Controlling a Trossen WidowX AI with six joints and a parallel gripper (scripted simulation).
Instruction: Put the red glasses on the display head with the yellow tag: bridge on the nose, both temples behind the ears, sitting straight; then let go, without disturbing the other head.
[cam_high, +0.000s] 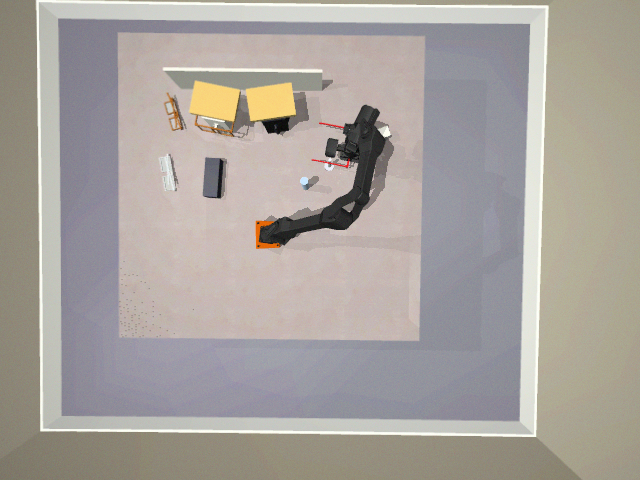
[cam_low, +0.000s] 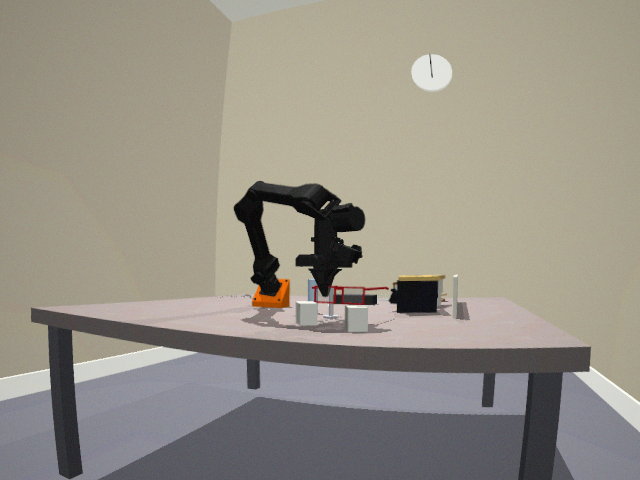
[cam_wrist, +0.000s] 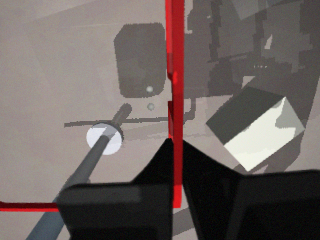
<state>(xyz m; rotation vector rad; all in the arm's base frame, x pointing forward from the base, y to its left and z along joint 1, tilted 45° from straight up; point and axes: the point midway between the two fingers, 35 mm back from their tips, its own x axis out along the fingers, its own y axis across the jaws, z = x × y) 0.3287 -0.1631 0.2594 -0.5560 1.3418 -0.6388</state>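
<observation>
Now: gripper tip 2 cm past the thin grey peg, 7 cm to the right of it and 4 cm above it. From my gripper tip the other things lie so: dark display head: 15 cm ahead, 31 cm to the left; then pale blue cylinder: 11 cm behind, 17 cm to the left, 1 cm below; then white panel: 28 cm ahead, 44 cm to the left, 1 cm below.
</observation>
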